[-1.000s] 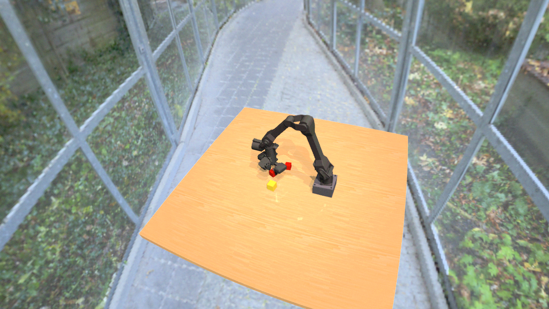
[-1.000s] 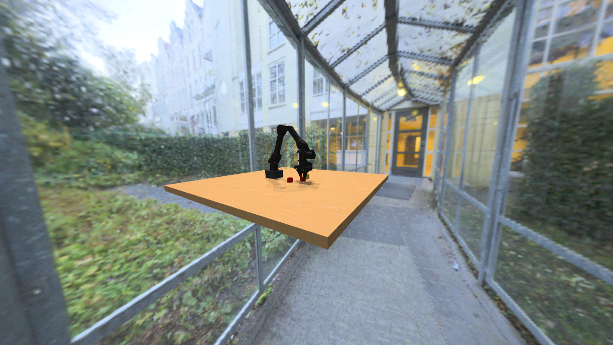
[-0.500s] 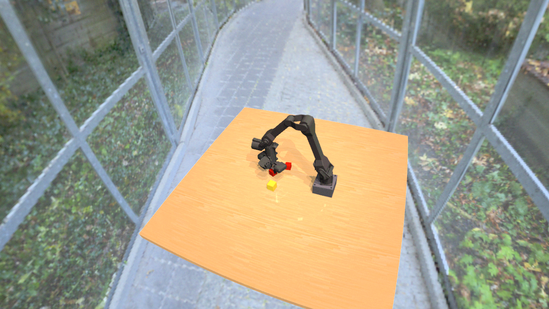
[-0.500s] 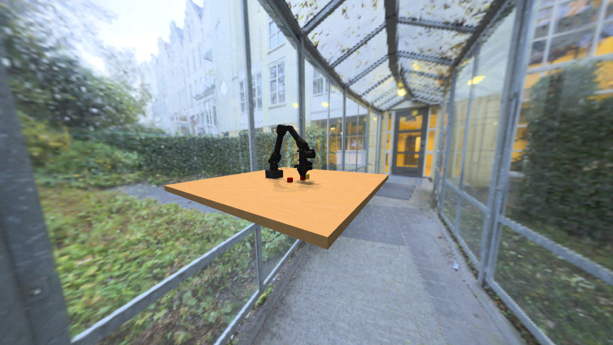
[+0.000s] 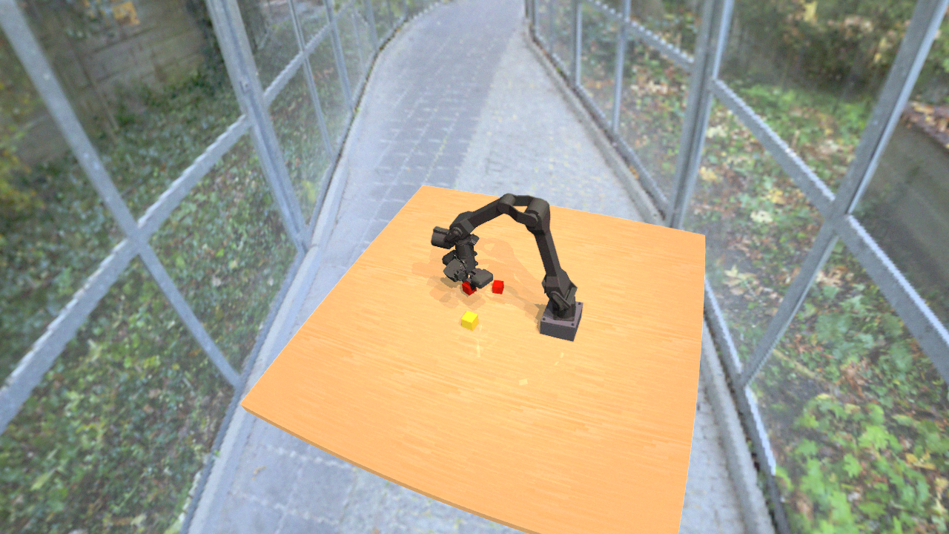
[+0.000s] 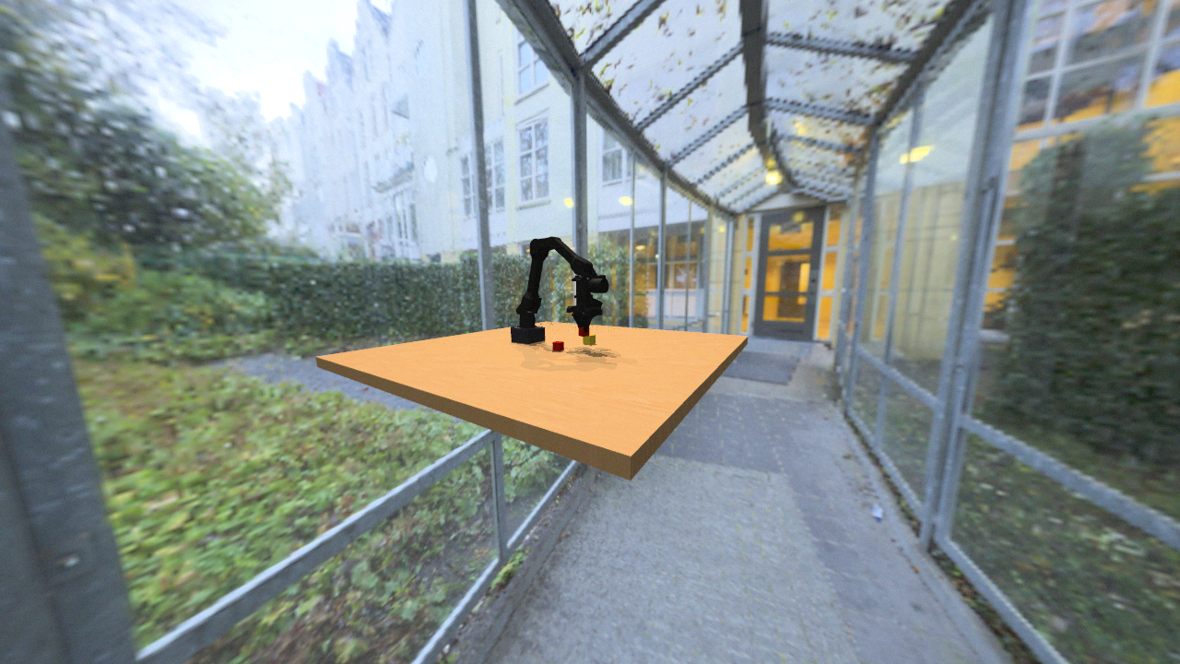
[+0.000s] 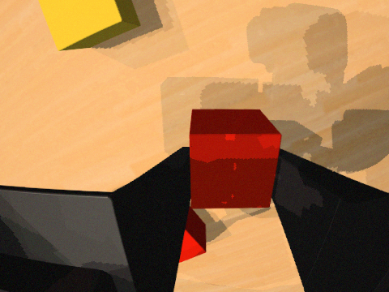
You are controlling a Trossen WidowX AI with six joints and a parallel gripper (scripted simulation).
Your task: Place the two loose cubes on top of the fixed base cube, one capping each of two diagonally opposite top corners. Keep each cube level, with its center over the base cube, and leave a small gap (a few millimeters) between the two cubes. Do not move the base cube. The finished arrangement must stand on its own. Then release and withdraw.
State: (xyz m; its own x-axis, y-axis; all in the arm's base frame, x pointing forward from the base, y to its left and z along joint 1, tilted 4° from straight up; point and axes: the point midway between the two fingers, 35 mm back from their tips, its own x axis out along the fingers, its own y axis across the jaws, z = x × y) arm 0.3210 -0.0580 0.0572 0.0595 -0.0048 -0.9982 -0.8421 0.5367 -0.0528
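Now: the yellow cube 2 cm behind my gripper tip, 10 cm to the left of it and 5 cm below it.
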